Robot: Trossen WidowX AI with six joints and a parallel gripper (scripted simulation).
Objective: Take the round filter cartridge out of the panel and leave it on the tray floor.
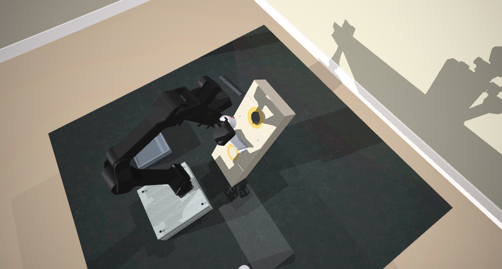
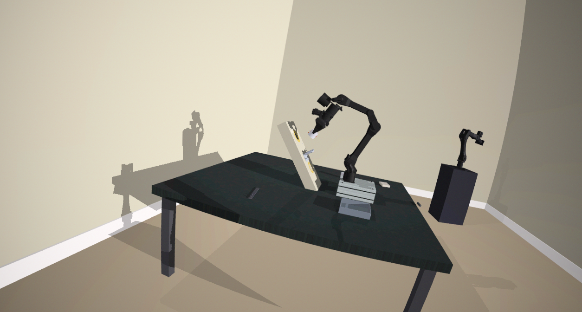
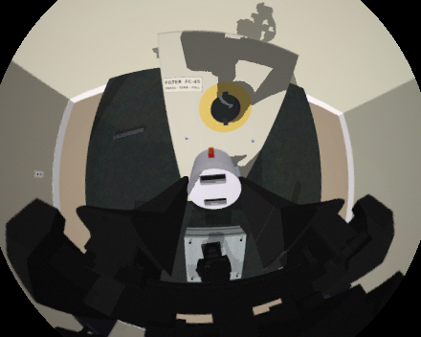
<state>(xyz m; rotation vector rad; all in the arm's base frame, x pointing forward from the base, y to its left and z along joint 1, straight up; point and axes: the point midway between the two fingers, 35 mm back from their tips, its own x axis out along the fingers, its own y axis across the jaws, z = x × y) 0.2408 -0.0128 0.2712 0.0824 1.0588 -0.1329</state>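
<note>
My gripper tip is now 140 mm above the grey bracket, 20 mm to the left of it and 10 mm short of it. From my gripper tip the other things lie so: round filter cartridge (right at my gripper tip).
</note>
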